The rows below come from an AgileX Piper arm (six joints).
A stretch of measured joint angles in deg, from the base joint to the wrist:
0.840, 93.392, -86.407, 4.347, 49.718, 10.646
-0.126, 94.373, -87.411, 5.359, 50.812, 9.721
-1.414, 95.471, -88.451, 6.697, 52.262, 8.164
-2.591, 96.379, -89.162, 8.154, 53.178, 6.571
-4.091, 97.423, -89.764, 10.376, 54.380, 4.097
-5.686, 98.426, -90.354, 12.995, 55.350, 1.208
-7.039, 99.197, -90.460, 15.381, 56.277, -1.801
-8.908, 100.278, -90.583, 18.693, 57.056, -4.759
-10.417, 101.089, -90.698, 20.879, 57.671, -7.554
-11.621, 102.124, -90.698, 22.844, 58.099, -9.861
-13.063, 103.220, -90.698, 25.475, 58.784, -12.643
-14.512, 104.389, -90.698, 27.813, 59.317, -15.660
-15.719, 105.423, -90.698, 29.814, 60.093, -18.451
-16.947, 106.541, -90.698, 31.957, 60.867, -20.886
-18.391, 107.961, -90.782, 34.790, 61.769, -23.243
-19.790, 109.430, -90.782, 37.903, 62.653, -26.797
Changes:
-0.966, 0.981, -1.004, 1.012, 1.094, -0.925
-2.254, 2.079, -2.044, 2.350, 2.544, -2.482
-3.431, 2.987, -2.755, 3.807, 3.460, -4.075
-4.931, 4.031, -3.357, 6.029, 4.662, -6.549
-6.526, 5.034, -3.947, 8.648, 5.632, -9.438
-7.879, 5.805, -4.053, 11.034, 6.559, -12.447
-9.748, 6.886, -4.176, 14.346, 7.338, -15.405
-11.257, 7.697, -4.291, 16.532, 7.953, -18.200
-12.461, 8.732, -4.291, 18.497, 8.381, -20.507
-13.903, 9.828, -4.291, 21.128, 9.066, -23.289
-15.352, 10.997, -4.291, 23.466, 9.599, -26.306
-16.559, 12.031, -4.291, 25.467, 10.375, -29.097
-17.787, 13.149, -4.291, 27.610, 11.149, -31.532
-19.231, 14.569, -4.375, 30.443, 12.051, -33.889
-20.630, 16.038, -4.375, 33.556, 12.935, -37.443

